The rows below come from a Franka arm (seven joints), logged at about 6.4 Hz.
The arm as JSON. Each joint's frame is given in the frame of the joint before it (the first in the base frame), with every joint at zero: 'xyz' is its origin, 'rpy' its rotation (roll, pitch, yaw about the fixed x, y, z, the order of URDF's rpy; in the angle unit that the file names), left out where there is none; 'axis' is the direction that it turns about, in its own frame. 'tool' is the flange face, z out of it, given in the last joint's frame.
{
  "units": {
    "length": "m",
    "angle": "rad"
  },
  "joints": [
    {
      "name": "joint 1",
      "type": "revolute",
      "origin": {
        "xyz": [
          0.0,
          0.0,
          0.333
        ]
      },
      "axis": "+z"
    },
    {
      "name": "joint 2",
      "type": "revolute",
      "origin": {
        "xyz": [
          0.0,
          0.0,
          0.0
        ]
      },
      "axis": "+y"
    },
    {
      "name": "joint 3",
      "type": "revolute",
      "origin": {
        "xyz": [
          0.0,
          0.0,
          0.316
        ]
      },
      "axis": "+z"
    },
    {
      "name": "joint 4",
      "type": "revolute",
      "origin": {
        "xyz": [
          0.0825,
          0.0,
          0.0
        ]
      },
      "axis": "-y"
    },
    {
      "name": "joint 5",
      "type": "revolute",
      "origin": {
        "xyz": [
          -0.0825,
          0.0,
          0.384
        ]
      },
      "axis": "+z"
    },
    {
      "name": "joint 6",
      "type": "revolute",
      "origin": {
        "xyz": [
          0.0,
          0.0,
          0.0
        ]
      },
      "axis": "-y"
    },
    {
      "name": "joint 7",
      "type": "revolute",
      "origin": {
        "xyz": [
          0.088,
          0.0,
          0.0
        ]
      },
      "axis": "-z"
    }
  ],
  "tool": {
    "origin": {
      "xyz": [
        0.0,
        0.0,
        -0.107
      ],
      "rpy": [
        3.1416,
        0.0,
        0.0
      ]
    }
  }
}
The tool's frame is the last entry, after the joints.
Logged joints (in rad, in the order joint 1, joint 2, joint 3, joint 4, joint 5, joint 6, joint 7), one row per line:
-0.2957 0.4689 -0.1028 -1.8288 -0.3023 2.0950 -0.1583
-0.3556 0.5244 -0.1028 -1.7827 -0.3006 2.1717 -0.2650
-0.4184 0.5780 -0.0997 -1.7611 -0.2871 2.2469 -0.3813
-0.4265 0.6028 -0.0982 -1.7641 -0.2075 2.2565 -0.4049
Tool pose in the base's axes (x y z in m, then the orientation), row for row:
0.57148 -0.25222 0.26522 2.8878 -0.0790 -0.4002
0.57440 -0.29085 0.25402 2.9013 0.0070 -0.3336
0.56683 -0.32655 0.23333 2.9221 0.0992 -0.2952
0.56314 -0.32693 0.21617 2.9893 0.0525 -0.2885
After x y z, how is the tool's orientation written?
As a rotation vector, in radians.
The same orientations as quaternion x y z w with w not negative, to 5 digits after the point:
0.98390 -0.02692 -0.13635 0.11232
0.98738 0.00238 -0.11353 0.11036
0.98925 0.03358 -0.09994 0.10130
0.99286 0.01744 -0.09582 0.06892

